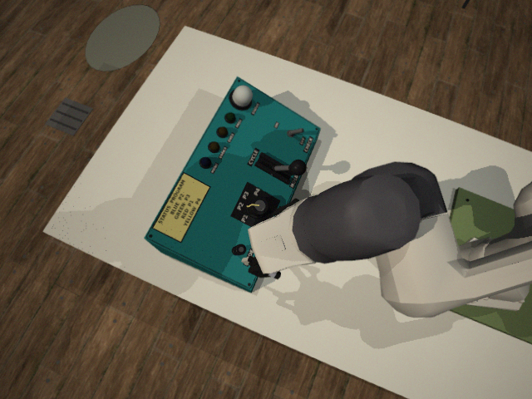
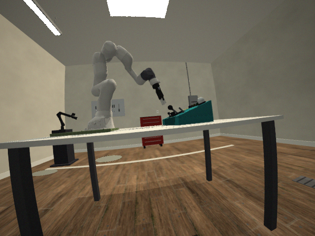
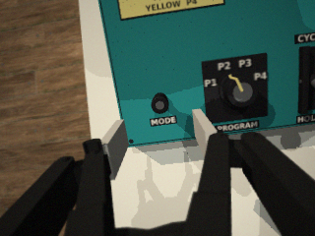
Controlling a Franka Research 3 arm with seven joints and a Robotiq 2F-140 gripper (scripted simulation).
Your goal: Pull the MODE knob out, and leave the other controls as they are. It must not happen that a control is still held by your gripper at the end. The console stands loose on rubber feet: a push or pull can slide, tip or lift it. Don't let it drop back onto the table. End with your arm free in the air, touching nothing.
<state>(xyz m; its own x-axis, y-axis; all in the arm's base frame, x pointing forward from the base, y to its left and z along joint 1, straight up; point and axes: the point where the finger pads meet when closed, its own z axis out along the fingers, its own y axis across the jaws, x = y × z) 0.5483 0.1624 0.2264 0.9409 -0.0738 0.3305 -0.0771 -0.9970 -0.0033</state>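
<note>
Right now the mode knob is 50 mm ahead of my hand and 130 mm below it. Round my hand: cycle lever: 10 mm ahead, 240 mm to the right, 130 mm below; then program dial: 50 mm ahead, 120 mm to the right, 140 mm below; then teal console: 70 mm ahead, 190 mm to the right, 160 mm below.
</note>
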